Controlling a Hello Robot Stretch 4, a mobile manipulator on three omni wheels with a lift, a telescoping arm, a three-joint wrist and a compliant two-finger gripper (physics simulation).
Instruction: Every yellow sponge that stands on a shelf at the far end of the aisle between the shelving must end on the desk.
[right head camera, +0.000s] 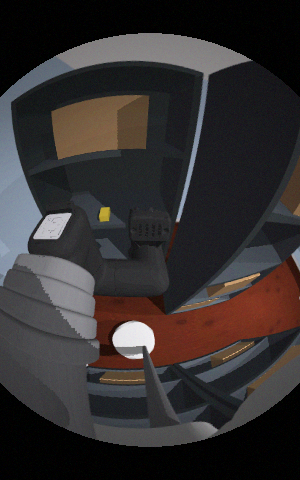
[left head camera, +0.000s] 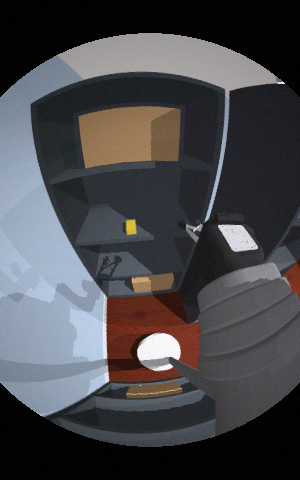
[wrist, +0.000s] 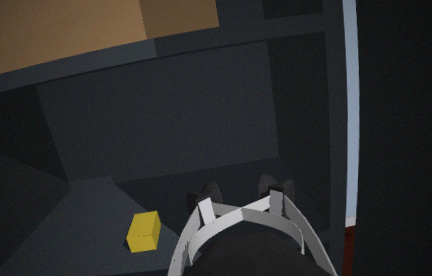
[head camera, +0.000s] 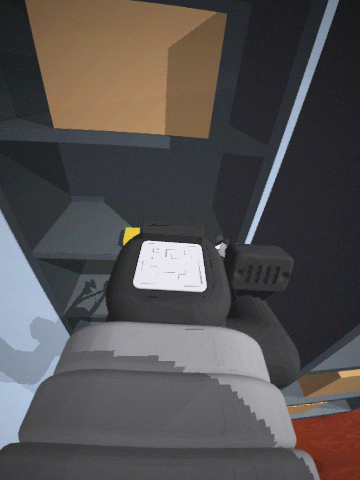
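Where they show: gripper, fingertip midpoint: (right head camera: 143,209) (left head camera: 188,221) (wrist: 240,192) (head camera: 206,238); robot's base at its link origin: (right head camera: 134,338) (left head camera: 157,350).
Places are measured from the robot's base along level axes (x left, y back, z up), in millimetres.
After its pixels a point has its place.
A yellow sponge (head camera: 132,235) {x 165, y -773, z 1008 mm} (left head camera: 131,227) {x 160, y -743, z 1008 mm} (right head camera: 104,214) {x 157, y -746, z 1008 mm} (wrist: 144,232) {x 154, y -746, z 1008 mm} stands on the middle shelf (left head camera: 102,217) {x 416, y -949, z 963 mm} (wrist: 75,225) {x 427, y -868, z 963 mm} of the far shelving unit. The arm's wrist partly hides it in the head camera. My gripper (left head camera: 191,225) {x -87, y -467, z 1249 mm} (wrist: 240,192) {x -87, y -467, z 1249 mm} is open, with its two dark fingertips apart and nothing between them. In the wrist view the sponge is to the left of the fingers and a little lower, apart from them. The fingers are mostly hidden in the head camera and hidden in the right head camera. The desk does not show.
A large cardboard box (head camera: 110,70) {x 179, y -717, z 1561 mm} (left head camera: 115,137) {x 191, y -717, z 1543 mm} (right head camera: 85,127) {x 180, y -717, z 1548 mm} (wrist: 70,30) {x 172, y -718, z 1466 mm} sits on the shelf above. A smaller box (left head camera: 160,283) {x -71, y -734, z 222 mm} is at the bottom. A dark shelving side (head camera: 310,215) {x -350, y -517, z 1307 mm} (right head camera: 240,150) {x -355, y -437, z 1521 mm} stands close on the right, a pale wall (head camera: 17,280) {x 609, y -591, z 877 mm} on the left. A white disc (left head camera: 158,347) {x 1, y -46, z 187 mm} (right head camera: 133,336) {x -4, y -36, z 187 mm} is below.
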